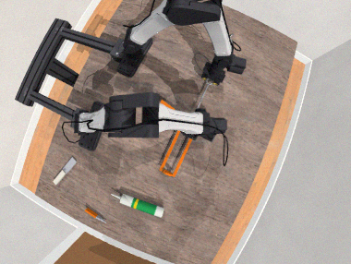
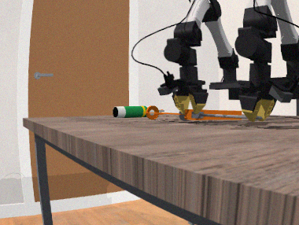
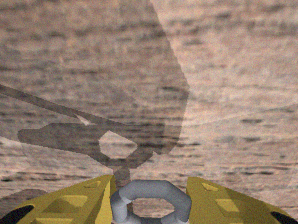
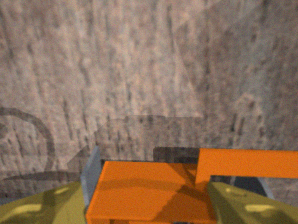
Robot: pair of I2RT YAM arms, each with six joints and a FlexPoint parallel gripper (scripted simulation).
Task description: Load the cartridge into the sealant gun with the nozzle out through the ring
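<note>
My right hand is 10 mm past the grey thumb plate, 30 mm to the right of it and 10 mm above it. Also, from my right hand: orange sealant gun: 50 mm behind, 10 mm below; then white cartridge: 60 mm behind, 460 mm to the right, 10 mm below; then grey plunger rod: 20 mm behind, 100 mm to the left, 10 mm below.
</note>
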